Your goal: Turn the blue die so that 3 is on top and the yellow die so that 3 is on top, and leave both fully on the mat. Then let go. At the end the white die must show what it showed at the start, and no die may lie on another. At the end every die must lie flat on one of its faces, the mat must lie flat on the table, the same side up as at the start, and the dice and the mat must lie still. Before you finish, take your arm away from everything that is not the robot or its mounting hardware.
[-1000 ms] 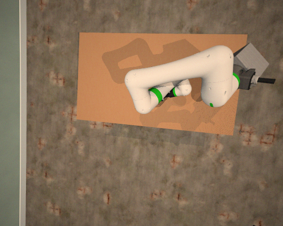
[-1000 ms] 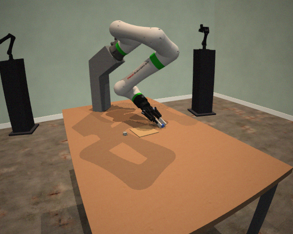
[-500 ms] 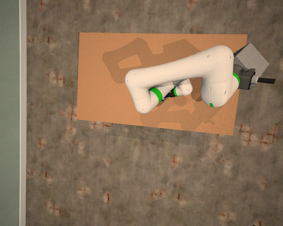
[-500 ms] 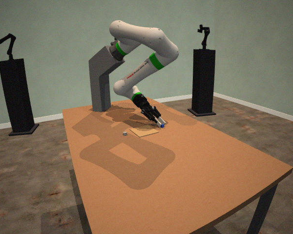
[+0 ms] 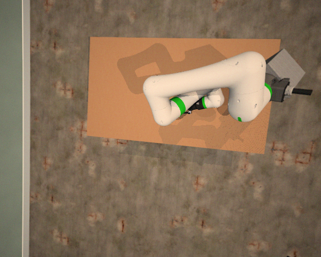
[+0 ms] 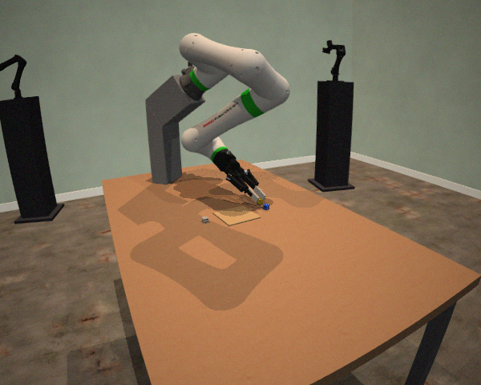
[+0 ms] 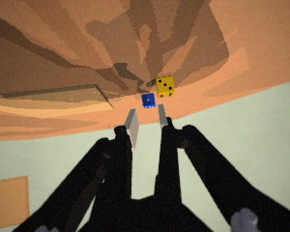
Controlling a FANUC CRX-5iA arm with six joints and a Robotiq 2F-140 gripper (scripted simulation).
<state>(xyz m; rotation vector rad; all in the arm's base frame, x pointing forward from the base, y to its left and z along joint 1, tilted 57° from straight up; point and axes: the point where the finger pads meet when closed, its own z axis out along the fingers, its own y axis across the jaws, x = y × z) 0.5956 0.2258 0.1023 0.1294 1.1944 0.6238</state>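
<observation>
My hand is 4 cm above the yellow die, 2 cm to the right of it and 2 cm past it. Round my hand: blue die 5 cm ahead, 4 cm below, 3 cm to the left; white die 23 cm to the right, 12 cm ahead, 4 cm below; tan mat 10 cm to the right, 8 cm ahead, 5 cm below.
</observation>
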